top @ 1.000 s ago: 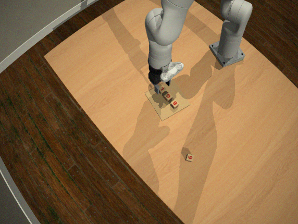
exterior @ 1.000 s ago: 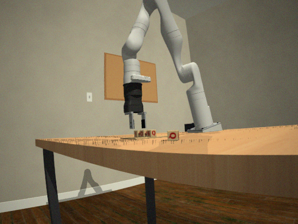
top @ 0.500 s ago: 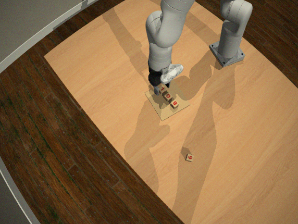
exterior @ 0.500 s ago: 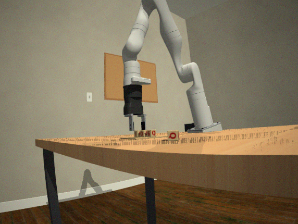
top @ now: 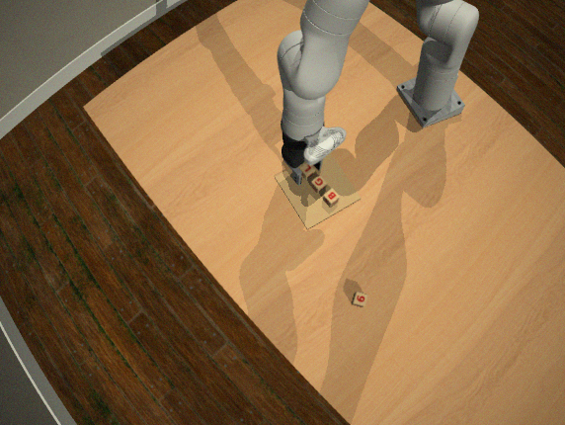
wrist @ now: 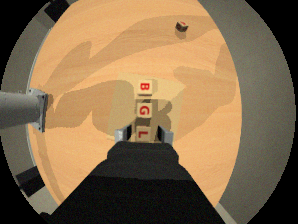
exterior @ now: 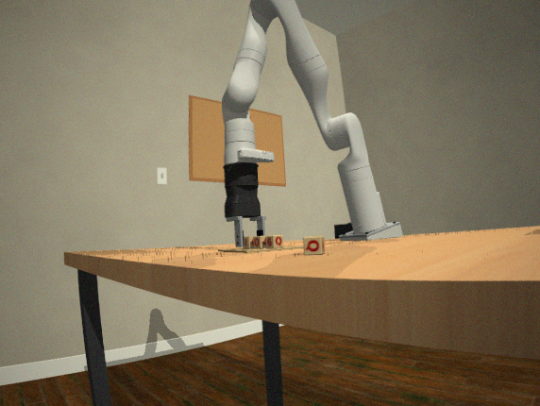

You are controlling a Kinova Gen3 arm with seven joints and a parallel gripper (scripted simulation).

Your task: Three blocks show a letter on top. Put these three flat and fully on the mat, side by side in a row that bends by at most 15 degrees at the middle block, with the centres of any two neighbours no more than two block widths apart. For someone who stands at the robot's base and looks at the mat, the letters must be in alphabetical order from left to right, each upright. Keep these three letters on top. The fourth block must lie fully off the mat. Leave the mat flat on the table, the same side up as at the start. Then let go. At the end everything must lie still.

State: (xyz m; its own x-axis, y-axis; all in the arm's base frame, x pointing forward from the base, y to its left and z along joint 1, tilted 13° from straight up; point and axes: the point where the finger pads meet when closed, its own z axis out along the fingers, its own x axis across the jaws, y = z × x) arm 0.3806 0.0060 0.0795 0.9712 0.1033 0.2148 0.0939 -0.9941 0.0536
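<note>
Now: hand 4 cm to the right of the tan mat and 2 cm above it. The rest, counted from my hand: block marked B (8 cm to the left, 1 cm below, 1 cm behind).
</note>
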